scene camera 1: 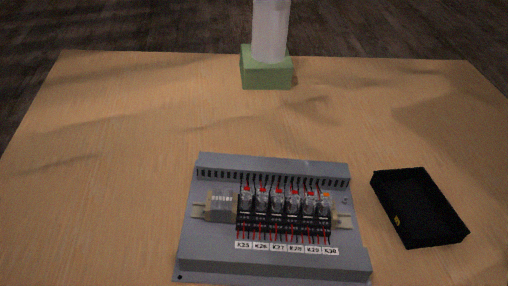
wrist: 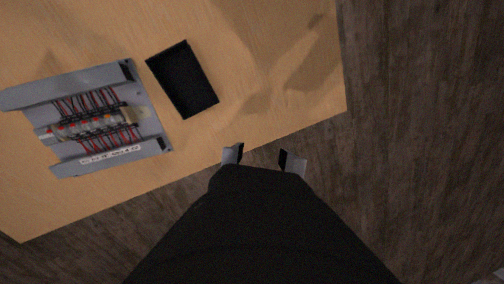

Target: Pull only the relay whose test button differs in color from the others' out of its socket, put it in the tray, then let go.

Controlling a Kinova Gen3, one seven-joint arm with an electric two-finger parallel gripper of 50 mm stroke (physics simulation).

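Note:
There's my gripper (wrist: 261,153), and I can see a grey panel (wrist: 149,127) as well.

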